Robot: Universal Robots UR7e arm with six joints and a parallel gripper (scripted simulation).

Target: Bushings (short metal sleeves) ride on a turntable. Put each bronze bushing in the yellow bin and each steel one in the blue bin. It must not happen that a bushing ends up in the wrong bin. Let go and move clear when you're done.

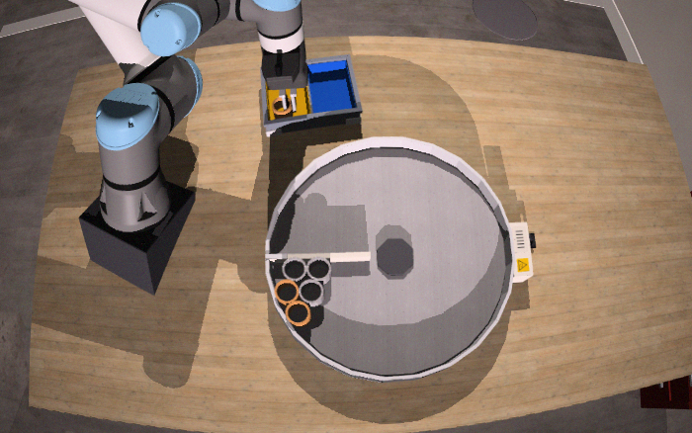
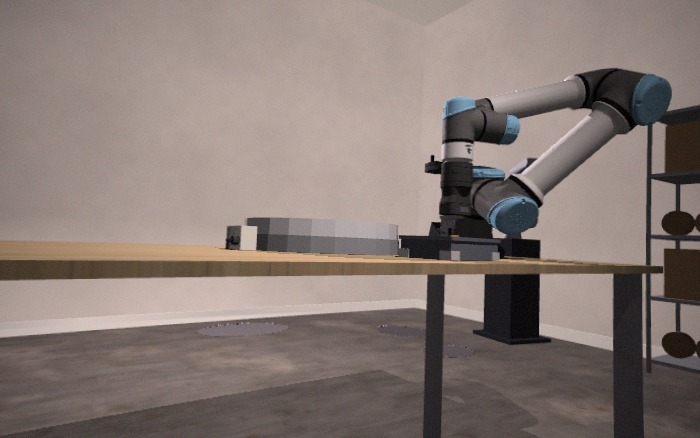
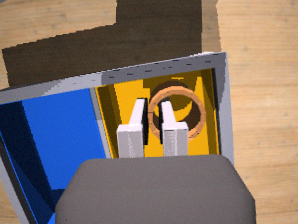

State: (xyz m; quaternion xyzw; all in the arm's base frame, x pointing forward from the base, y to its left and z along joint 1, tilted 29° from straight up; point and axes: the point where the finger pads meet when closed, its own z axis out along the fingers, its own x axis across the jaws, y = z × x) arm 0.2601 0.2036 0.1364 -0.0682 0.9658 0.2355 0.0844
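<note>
The bin lies 50 mm to the left of my hand, 30 mm below it and 30 mm ahead of it. From my hand the other things lie so: turntable: 270 mm to the right, 220 mm ahead.
</note>
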